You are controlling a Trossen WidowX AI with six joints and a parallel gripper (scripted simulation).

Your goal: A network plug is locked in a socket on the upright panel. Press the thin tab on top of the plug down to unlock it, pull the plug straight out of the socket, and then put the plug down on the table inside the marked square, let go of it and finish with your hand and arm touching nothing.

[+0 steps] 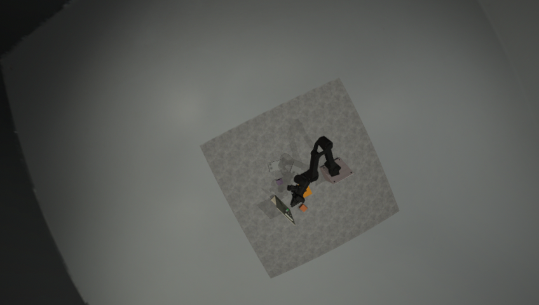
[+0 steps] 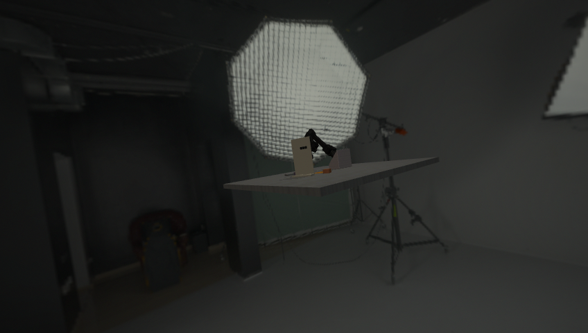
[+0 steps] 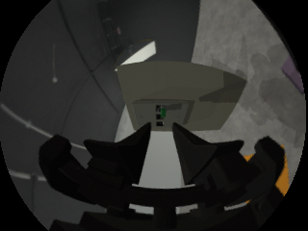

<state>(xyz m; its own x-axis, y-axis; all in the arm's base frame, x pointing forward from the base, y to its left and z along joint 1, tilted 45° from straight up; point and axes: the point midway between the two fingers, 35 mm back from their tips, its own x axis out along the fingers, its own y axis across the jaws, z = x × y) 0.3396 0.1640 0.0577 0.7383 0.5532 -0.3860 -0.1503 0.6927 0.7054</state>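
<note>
The greenish plug is 4 cm ahead of my gripper tip and 2 cm to the left of it. From my gripper tip the other things lie so: upright beige panel 5 cm ahead, 4 cm to the left, 8 cm below; then purple cube 2 cm ahead, 14 cm to the right, 20 cm below; then orange block 9 cm behind, 12 cm to the left, 20 cm below.
</note>
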